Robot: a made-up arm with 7 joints. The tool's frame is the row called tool. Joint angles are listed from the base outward. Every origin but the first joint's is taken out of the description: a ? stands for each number. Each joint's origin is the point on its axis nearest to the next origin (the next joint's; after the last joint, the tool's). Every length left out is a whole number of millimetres.
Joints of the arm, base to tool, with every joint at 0 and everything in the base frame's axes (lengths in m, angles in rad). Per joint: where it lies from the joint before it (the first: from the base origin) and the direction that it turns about. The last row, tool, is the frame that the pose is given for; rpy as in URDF.
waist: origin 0.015 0.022 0.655 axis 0 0 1
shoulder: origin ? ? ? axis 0 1 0
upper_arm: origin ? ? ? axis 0 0 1
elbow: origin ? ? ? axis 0 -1 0
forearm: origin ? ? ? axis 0 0 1
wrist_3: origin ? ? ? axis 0 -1 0
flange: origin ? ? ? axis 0 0 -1
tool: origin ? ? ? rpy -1.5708 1.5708 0
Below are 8 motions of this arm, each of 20 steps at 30 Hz.
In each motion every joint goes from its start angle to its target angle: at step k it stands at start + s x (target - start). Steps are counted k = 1, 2, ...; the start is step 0. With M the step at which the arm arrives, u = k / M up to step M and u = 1 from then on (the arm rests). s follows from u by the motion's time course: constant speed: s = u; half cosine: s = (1 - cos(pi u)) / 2; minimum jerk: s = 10 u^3 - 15 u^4 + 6 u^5.
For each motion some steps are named. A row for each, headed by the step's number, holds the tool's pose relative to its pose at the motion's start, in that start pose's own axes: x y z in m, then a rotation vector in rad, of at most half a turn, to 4 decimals.
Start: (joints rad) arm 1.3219 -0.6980 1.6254 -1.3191 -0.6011 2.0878 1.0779
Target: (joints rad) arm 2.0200 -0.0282 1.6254 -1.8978 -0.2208 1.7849 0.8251
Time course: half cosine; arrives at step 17
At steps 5, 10, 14, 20:
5: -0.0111 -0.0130 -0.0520 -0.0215 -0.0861 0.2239
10: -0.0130 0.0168 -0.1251 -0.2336 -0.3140 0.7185
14: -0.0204 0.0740 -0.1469 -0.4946 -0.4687 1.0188
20: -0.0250 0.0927 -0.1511 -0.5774 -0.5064 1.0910

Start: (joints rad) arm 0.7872 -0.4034 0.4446 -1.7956 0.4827 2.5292 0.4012
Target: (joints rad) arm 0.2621 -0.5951 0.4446 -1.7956 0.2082 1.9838 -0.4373
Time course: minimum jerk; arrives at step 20
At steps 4, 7, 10, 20:
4: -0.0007 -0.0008 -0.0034 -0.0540 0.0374 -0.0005
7: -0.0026 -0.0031 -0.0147 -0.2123 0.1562 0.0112
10: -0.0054 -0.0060 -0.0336 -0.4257 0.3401 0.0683
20: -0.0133 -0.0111 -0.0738 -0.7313 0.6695 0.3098

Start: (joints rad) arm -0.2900 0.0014 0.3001 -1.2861 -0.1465 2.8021 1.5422
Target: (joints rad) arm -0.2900 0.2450 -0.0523 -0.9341 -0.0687 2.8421 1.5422
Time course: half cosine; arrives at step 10
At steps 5, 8, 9, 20:
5: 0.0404 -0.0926 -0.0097 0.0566 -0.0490 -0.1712
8: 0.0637 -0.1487 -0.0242 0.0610 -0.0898 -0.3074
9: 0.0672 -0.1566 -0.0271 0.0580 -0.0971 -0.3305
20: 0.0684 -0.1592 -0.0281 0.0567 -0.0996 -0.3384

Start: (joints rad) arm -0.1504 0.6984 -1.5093 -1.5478 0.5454 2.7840 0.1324
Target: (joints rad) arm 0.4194 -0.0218 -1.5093 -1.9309 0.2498 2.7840 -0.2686
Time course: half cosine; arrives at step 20
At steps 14, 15, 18, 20:
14: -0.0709 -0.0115 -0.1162 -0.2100 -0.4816 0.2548
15: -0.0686 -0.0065 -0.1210 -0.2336 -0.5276 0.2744
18: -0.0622 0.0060 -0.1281 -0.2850 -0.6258 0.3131
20: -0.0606 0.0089 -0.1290 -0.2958 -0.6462 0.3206

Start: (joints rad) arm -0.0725 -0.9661 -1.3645 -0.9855 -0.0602 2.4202 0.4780
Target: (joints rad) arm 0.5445 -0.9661 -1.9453 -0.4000 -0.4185 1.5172 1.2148
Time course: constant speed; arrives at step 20
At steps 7, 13, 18, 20:
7: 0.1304 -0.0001 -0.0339 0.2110 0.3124 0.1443
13: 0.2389 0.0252 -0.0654 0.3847 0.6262 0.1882
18: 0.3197 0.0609 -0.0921 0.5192 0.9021 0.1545
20: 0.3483 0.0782 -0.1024 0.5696 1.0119 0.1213

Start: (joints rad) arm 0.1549 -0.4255 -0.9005 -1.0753 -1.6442 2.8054 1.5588
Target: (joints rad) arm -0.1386 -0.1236 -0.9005 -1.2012 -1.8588 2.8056 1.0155
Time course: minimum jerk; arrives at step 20
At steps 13, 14, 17, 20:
13: 0.0220 0.1646 0.0091 -0.9126 0.0592 0.0514
14: 0.0247 0.1797 0.0049 -0.9979 0.0643 0.0615
17: 0.0298 0.2077 -0.0053 -1.1588 0.0731 0.0833
20: 0.0308 0.2130 -0.0076 -1.1901 0.0747 0.0879

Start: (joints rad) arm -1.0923 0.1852 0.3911 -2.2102 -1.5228 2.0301 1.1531
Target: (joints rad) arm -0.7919 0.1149 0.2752 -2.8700 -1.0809 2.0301 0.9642
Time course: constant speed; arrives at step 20
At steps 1, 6, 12, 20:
1: -0.0054 0.0123 0.0074 -0.0312 -0.0133 0.0224
6: -0.0311 0.0768 0.0375 -0.1878 -0.0697 0.1368
12: -0.0588 0.1585 0.0588 -0.3746 -0.1151 0.2793
20: -0.0885 0.2702 0.0625 -0.6156 -0.1373 0.4776

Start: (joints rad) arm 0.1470 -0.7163 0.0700 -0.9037 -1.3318 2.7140 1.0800
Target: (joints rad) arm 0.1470 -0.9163 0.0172 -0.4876 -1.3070 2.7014 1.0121
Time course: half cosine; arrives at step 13
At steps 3, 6, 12, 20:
3: -0.0144 -0.0349 -0.0161 0.0209 0.0220 -0.0680
6: -0.0607 -0.1170 -0.0583 0.0732 0.0777 -0.2374
12: -0.1734 -0.2363 -0.1362 0.1645 0.1770 -0.5308
20: -0.1768 -0.2390 -0.1383 0.1670 0.1797 -0.5386

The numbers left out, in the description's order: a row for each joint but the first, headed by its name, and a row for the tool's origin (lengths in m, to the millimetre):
shoulder: -0.013 -0.024 0
upper_arm: 0.013 0 0.457
elbow: 0.096 -0.002 0
forearm: -0.093 0 0.334
wrist_3: 0.011 0.038 0
flange: 0.155 0 0.005
tool: -0.028 0.021 0

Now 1 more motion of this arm.
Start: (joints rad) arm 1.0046 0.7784 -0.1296 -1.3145 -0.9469 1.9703 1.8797
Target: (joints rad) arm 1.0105 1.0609 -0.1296 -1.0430 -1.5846 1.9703 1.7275
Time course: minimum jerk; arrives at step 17
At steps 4, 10, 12, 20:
4: 0.0085 0.0122 0.0036 -0.0380 -0.0169 -0.0520
10: 0.0700 0.0879 0.0205 -0.2820 -0.1127 -0.3929
12: 0.0914 0.1103 0.0238 -0.3582 -0.1384 -0.5034
20: 0.1100 0.1287 0.0259 -0.4222 -0.1583 -0.5982

